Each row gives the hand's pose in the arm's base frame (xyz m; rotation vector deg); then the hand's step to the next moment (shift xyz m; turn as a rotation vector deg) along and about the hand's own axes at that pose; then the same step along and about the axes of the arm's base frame.
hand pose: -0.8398 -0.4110 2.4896 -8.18 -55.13 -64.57
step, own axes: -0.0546 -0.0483 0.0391 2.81 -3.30 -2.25
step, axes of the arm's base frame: -0.0667 0.0369 -0.0321 -1.12 -4.72 -0.54
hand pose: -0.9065 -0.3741 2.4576 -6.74 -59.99 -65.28
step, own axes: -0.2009 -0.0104 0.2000 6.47 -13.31 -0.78
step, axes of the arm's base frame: -0.1371 0.2449 -0.0412 -9.80 -11.06 -1.17
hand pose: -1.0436 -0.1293 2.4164 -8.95 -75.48 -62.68
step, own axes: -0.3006 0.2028 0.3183 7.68 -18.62 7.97
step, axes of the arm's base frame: -0.0346 0.4785 -0.0517 -19.78 -8.83 0.10
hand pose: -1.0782 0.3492 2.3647 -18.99 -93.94 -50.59
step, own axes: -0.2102 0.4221 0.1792 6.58 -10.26 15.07
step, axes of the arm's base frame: 0.2009 0.4604 -0.0462 -19.18 2.02 1.94
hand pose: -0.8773 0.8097 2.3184 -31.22 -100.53 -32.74
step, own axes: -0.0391 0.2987 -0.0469 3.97 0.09 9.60
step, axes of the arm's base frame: 0.2312 0.1987 0.0023 -8.02 6.39 1.67
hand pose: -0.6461 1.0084 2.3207 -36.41 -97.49 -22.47
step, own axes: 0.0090 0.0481 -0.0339 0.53 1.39 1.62
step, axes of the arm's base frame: 0.0545 0.0204 0.0126 -0.50 2.14 0.04
